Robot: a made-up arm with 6 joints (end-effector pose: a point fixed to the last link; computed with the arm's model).
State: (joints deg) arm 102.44 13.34 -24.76 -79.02 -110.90 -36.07
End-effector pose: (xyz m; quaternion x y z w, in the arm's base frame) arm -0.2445 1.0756 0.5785 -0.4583 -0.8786 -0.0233 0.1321
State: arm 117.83 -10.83 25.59 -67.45 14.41 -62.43
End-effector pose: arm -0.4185 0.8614 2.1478 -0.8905 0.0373 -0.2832 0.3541
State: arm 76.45 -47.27 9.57 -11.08 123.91 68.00
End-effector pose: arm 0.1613 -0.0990 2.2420 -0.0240 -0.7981 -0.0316 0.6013
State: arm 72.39 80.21 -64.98 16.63 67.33 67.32
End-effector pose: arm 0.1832 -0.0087 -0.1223 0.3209 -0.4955 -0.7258 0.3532
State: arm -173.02 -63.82 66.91 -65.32 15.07 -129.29
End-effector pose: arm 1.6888 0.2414 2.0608 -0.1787 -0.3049 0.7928 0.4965
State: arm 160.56 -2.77 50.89 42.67 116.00 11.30
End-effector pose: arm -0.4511 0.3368 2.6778 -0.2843 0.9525 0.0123 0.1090
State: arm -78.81 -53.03 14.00 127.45 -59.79 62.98
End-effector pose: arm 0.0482 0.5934 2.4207 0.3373 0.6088 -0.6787 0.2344
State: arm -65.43 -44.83 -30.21 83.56 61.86 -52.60
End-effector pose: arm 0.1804 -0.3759 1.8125 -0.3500 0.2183 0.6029 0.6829
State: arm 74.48 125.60 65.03 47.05 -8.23 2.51
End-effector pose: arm 0.5796 1.5476 -1.1644 0.3019 -0.5599 -0.7669 0.0846
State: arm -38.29 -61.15 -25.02 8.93 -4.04 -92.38
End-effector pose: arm -0.0327 -0.1758 1.7778 0.0904 -0.6683 0.4746 0.5657
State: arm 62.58 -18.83 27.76 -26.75 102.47 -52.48
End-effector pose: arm 0.4253 0.4644 2.3836 -0.0789 0.9342 -0.2136 0.2745
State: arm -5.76 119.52 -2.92 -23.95 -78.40 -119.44
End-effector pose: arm 0.1276 -0.1221 -1.0440 0.2726 0.3217 -0.8166 0.3942
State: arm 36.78 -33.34 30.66 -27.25 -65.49 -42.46
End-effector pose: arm 0.1459 -0.0632 2.4713 0.4382 -0.1201 0.8642 0.2160
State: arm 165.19 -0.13 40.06 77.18 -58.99 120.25
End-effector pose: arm -0.7938 0.2661 2.5562 -0.9794 -0.1541 0.1033 0.0793
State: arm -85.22 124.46 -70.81 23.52 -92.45 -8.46
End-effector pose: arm -0.2211 0.4148 0.1510 -0.5793 -0.2094 -0.0837 0.7833
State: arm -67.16 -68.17 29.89 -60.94 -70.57 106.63
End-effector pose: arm -0.4270 0.9488 2.2111 -0.6436 0.5243 0.2415 0.5026
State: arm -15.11 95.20 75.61 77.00 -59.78 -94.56
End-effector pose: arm 2.2054 -0.6325 0.1729 0.1723 0.0742 0.1029 0.9768
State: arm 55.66 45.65 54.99 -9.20 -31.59 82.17
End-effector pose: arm 1.2949 1.5937 1.4245 -0.5226 0.2939 0.7951 0.0912
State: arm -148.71 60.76 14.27 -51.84 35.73 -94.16
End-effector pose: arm -1.4640 -0.7928 -0.0518 -0.5648 -0.6920 -0.4051 0.1950
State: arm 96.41 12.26 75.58 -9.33 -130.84 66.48
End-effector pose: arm 0.0893 0.8687 2.6524 0.4853 -0.3925 -0.6657 0.4090
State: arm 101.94 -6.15 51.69 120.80 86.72 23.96
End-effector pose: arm -0.2097 0.3326 2.7433 0.7977 0.5914 0.0395 0.1109
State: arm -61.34 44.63 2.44 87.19 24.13 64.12
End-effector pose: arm 0.9129 -1.5745 0.5611 -0.3157 0.8161 0.4424 0.1964
